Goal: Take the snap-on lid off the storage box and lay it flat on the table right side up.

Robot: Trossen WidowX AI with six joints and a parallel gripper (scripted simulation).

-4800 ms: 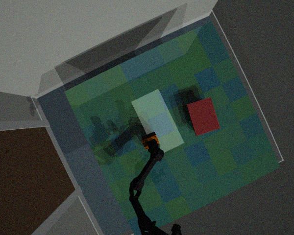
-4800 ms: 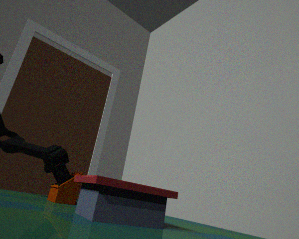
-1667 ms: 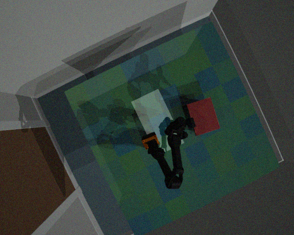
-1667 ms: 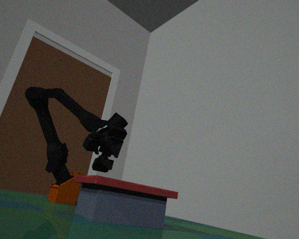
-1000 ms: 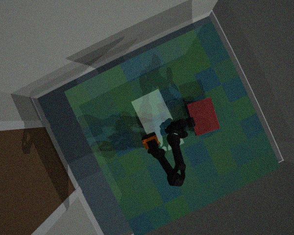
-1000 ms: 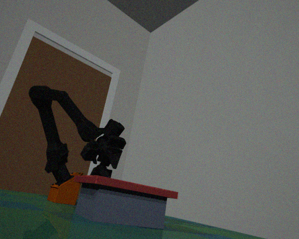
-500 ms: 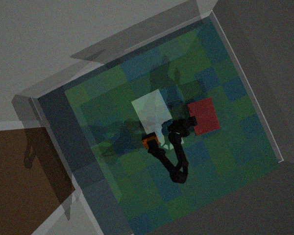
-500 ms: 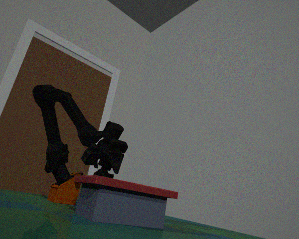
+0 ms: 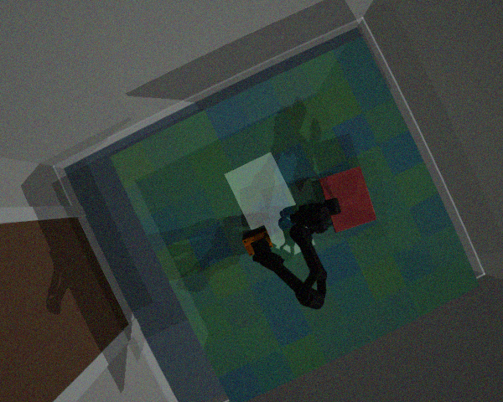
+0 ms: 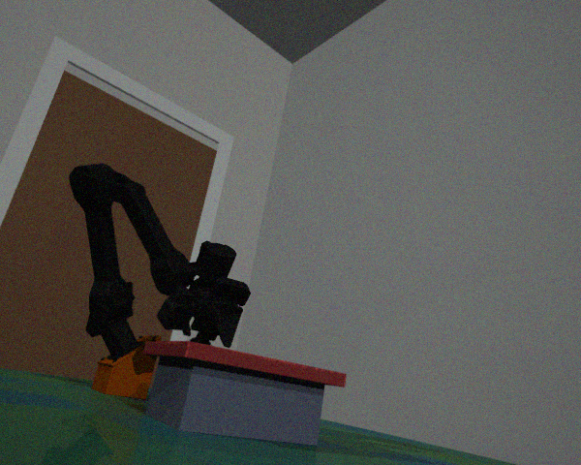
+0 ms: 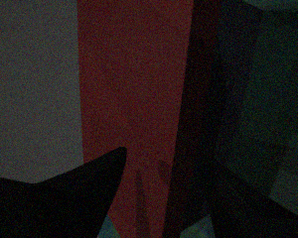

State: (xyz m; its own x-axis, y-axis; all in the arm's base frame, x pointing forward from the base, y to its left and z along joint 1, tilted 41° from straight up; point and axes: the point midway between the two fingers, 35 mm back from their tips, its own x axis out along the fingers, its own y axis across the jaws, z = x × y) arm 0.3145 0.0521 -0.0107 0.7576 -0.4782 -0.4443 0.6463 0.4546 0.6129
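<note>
The red lid lies 80 mm ahead of my gripper tip and 10 mm to the right of it. The rest, counted from my gripper tip: grey storage box 80 mm ahead, 10 mm to the right, 40 mm below.
</note>
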